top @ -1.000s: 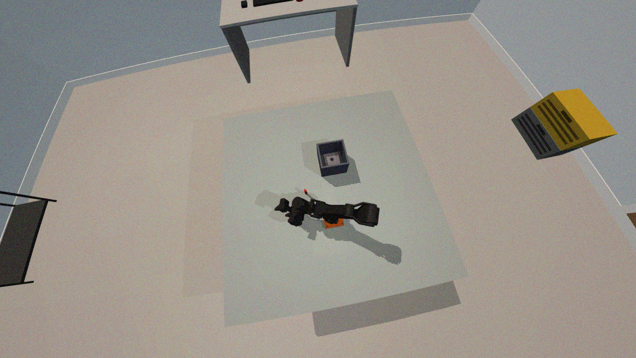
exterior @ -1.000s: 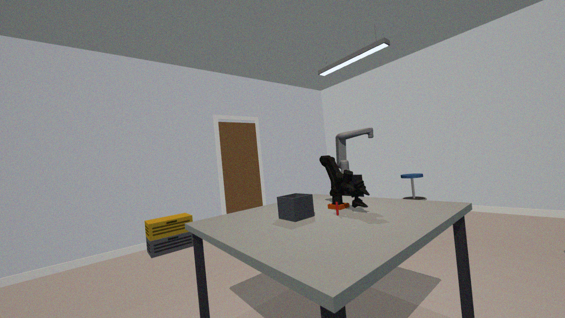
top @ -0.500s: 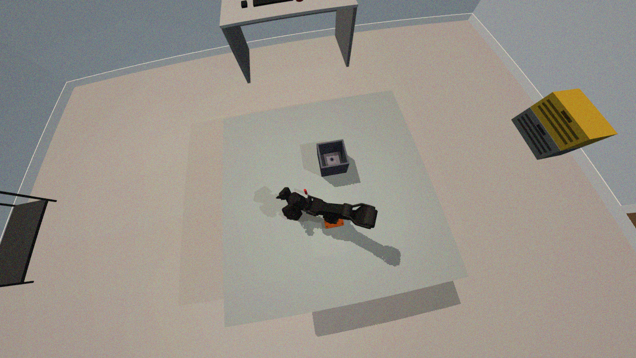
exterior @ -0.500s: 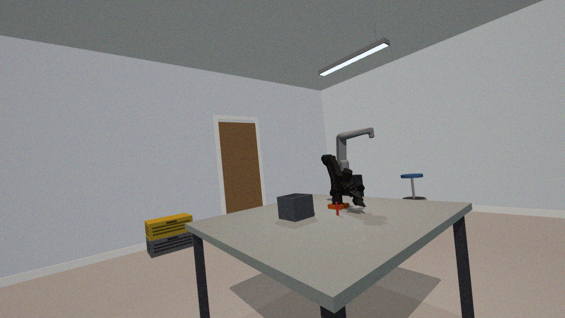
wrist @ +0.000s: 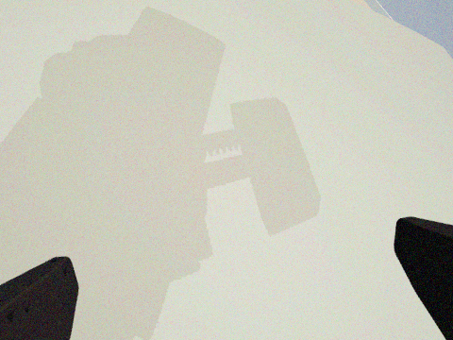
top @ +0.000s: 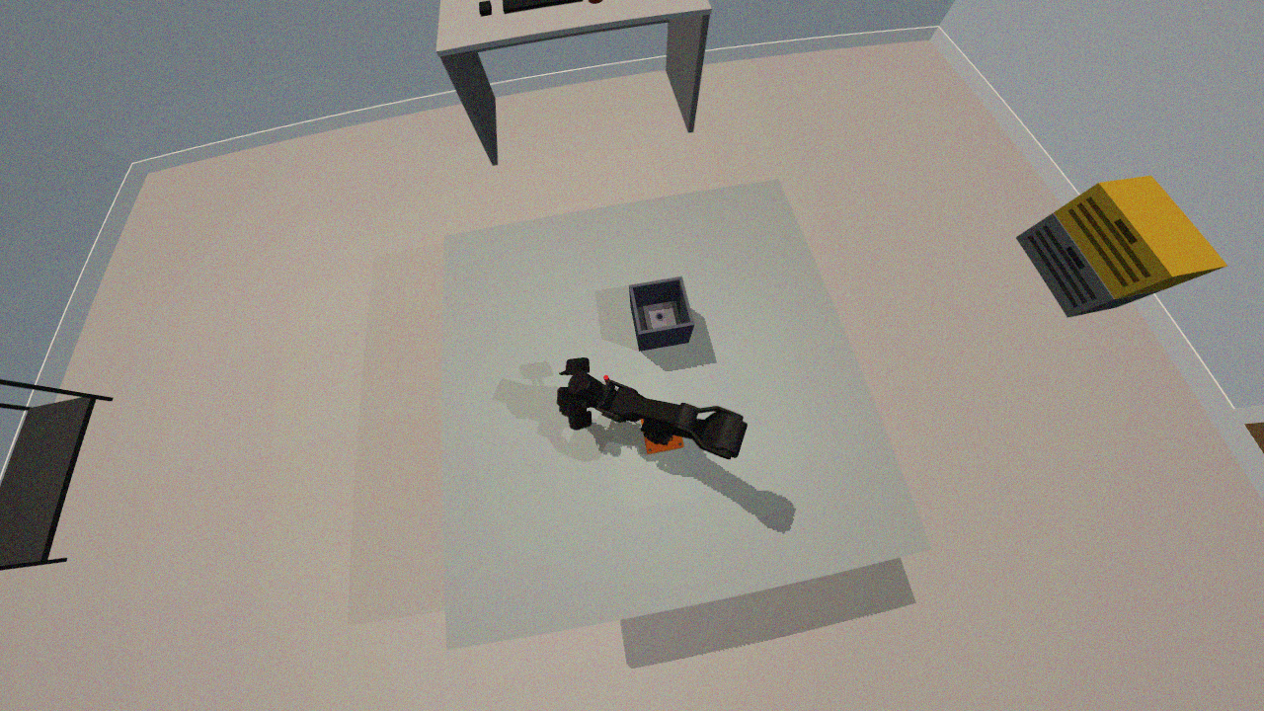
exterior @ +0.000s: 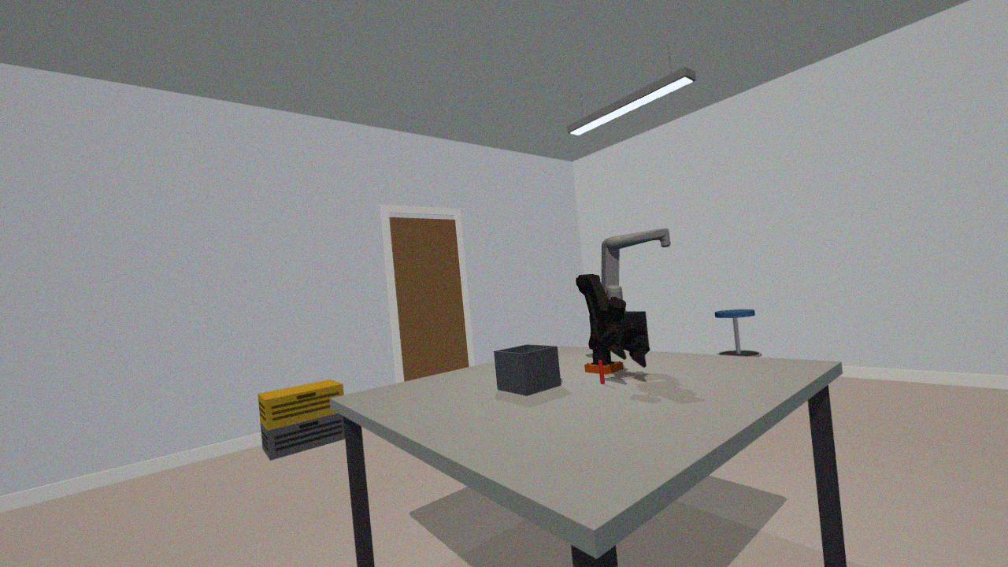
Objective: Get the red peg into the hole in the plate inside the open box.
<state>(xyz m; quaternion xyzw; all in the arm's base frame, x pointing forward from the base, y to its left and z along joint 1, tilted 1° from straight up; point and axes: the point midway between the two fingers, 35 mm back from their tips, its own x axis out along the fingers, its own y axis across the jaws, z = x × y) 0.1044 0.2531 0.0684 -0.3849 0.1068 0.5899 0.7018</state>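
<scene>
Now: gripper tip 3 cm short of the red peg, 13 cm to the left of it and 4 cm above it. From my gripper tip the other things lie so: light plate: 23 cm ahead, 29 cm to the right, 3 cm below.
</scene>
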